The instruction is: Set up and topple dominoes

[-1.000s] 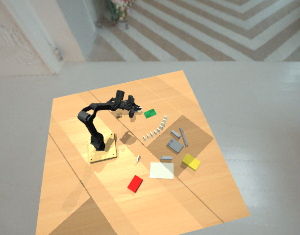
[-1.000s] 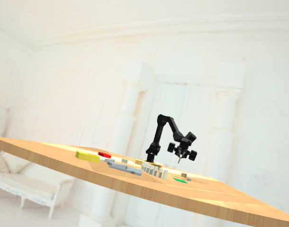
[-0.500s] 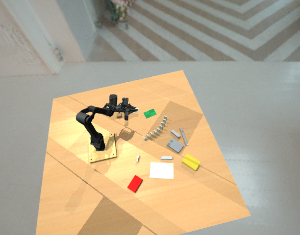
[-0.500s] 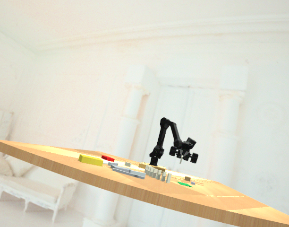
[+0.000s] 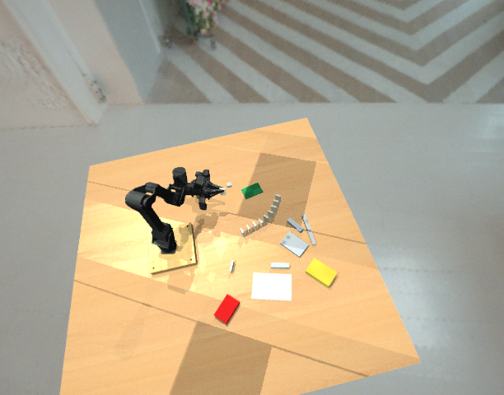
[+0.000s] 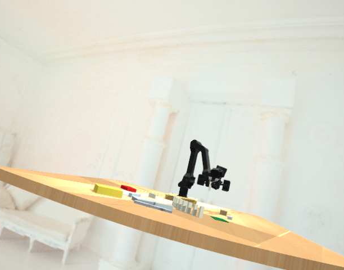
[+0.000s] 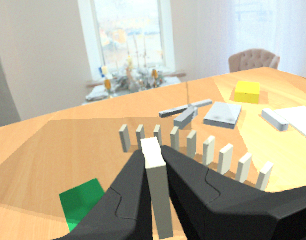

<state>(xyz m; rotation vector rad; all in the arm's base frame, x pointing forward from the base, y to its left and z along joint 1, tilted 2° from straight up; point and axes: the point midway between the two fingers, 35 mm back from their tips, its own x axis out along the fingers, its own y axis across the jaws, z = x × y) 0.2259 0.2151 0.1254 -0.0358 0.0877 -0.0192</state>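
The green tile lies 160 mm below my gripper tip, 110 mm ahead of it and 100 mm to the left of it. Round my gripper tip: grey cube (150 mm below, 130 mm to the left, 10 mm behind); tan block (150 mm below, 150 mm behind, 90 mm to the left); grey plate (300 mm ahead, 210 mm to the right, 150 mm below).
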